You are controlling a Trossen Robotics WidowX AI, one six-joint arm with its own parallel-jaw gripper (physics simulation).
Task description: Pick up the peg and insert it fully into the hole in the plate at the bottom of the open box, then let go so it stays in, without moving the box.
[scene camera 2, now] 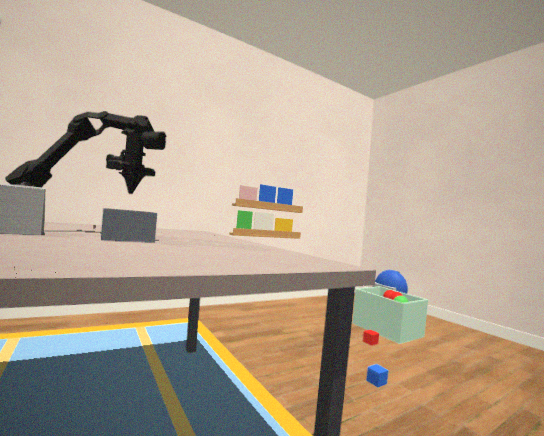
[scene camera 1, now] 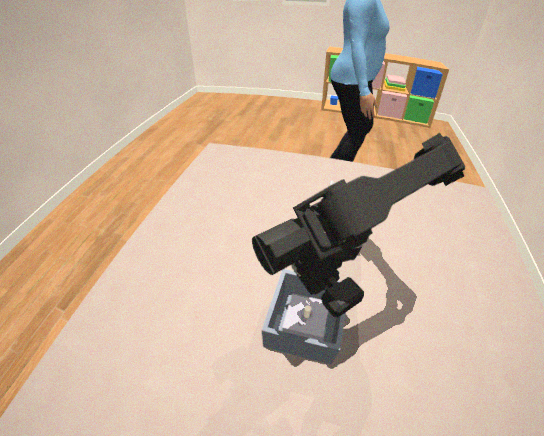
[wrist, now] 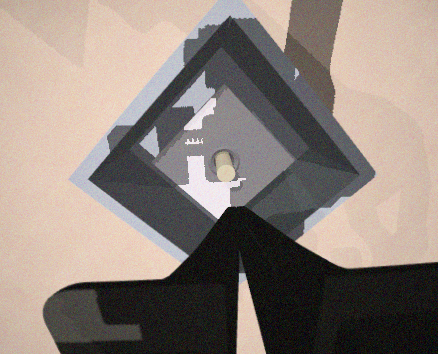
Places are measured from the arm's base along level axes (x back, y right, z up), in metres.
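Pixels of known places: gripper, fingertip midpoint: (scene camera 2: 130,194) (scene camera 1: 312,292) (wrist: 236,215); arm's base at its link origin: (scene camera 2: 19,200).
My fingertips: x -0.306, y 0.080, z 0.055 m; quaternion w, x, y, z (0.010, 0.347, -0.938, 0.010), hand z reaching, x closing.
Ahead of a thing's pixels: the offset from my fingertips to its top centre. Level surfaces: height alone.
The pale yellow peg @[dx -0.001, dy +0.001, dz -0.066 m] (scene camera 1: 307,312) (wrist: 224,167) stands in the round hole of the grey plate @[dx -0.001, dy +0.000, dz -0.093 m] (scene camera 1: 314,325) (wrist: 260,145), its upper part sticking up out of the hole. How deep it sits cannot be told. The plate lies at the bottom of the open blue-grey box @[dx -0.001, dy +0.000, dz -0.056 m] (scene camera 1: 300,346) (scene camera 2: 129,225) (wrist: 155,225), which stands on the table. My gripper (scene camera 2: 131,192) (wrist: 236,215) is shut and empty, pointing down above the box, clear of its rim in the scene camera 2 view. In the scene camera 1 view the fingertips are hidden behind the arm.
The arm reaches over the table @[dz -0.154 m] (scene camera 1: 175,325) (scene camera 2: 225,255) from its grey base block (scene camera 2: 22,210). A person (scene camera 1: 357,55) stands beyond the table, before a cube shelf (scene camera 1: 425,63). Wall shelves, a green bin (scene camera 2: 390,317) and small blocks are away from the table.
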